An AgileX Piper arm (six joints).
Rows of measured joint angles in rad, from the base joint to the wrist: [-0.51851 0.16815 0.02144 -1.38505 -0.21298 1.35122]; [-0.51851 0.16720 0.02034 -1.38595 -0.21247 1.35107]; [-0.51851 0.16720 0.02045 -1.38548 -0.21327 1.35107]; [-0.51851 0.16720 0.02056 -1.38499 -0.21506 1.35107]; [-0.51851 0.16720 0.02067 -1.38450 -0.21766 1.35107]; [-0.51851 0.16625 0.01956 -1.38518 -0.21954 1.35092]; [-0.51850 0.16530 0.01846 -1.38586 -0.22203 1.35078]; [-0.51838 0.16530 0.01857 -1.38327 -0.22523 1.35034]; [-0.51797 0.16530 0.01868 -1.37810 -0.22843 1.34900]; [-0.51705 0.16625 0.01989 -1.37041 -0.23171 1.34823]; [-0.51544 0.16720 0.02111 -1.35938 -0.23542 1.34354]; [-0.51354 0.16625 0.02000 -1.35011 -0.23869 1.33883]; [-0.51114 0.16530 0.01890 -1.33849 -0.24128 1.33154]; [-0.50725 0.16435 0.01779 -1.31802 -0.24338 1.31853]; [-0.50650 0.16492 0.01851 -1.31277 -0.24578 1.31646]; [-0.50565 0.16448 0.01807 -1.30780 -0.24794 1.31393]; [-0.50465 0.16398 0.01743 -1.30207 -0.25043 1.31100]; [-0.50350 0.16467 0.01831 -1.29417 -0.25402 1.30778]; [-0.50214 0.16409 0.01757 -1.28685 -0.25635 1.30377]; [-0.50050 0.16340 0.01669 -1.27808 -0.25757 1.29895]
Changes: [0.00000 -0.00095 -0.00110 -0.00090 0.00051 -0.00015]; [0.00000 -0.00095 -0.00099 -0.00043 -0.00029 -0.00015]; [0.00000 -0.00095 -0.00088 0.00006 -0.00208 -0.00015]; [0.00000 -0.00095 -0.00077 0.00055 -0.00468 -0.00015]; [0.00000 -0.00190 -0.00188 -0.00013 -0.00656 -0.00030]; [0.00001 -0.00285 -0.00298 -0.00081 -0.00905 -0.00044]; [0.00013 -0.00285 -0.00287 0.00178 -0.01225 -0.00088]; [0.00054 -0.00285 -0.00276 0.00695 -0.01545 -0.00222]; [0.00146 -0.00190 -0.00155 0.01464 -0.01873 -0.00299]; [0.00307 -0.00095 -0.00033 0.02567 -0.02244 -0.00768]; [0.00497 -0.00190 -0.00144 0.03494 -0.02571 -0.01239]; [0.00737 -0.00285 -0.00254 0.04656 -0.02830 -0.01968]; [0.01126 -0.00380 -0.00365 0.06703 -0.03040 -0.03269]; [0.01201 -0.00323 -0.00293 0.07228 -0.03280 -0.03476]; [0.01286 -0.00367 -0.00337 0.07725 -0.03496 -0.03729]; [0.01386 -0.00417 -0.00401 0.08298 -0.03745 -0.04022]; [0.01501 -0.00348 -0.00313 0.09088 -0.04104 -0.04344]; [0.01637 -0.00406 -0.00387 0.09820 -0.04337 -0.04745]; [0.01801 -0.00475 -0.00475 0.10697 -0.04459 -0.05227]
